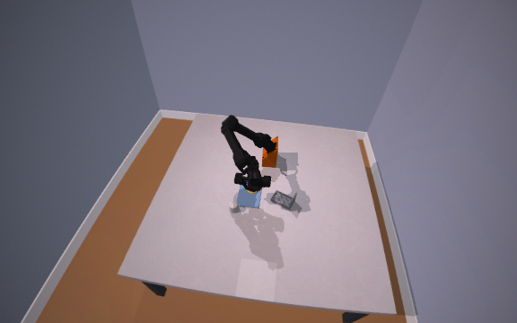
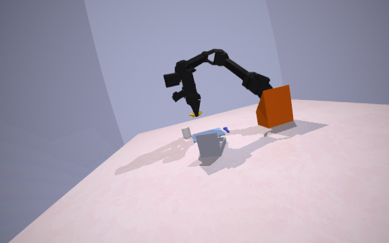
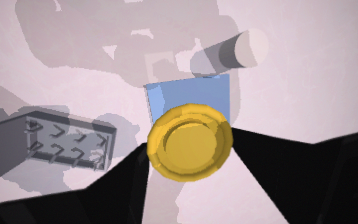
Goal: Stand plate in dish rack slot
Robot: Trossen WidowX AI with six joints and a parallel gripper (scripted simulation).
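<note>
The grey dish rack lies 40 mm behind my gripper tip, 170 mm to the left of it and 90 mm below it. From my gripper tip the other things lie so: yellow plate: 10 mm above; then blue spoon: 130 mm behind, 40 mm to the right, 110 mm below.
</note>
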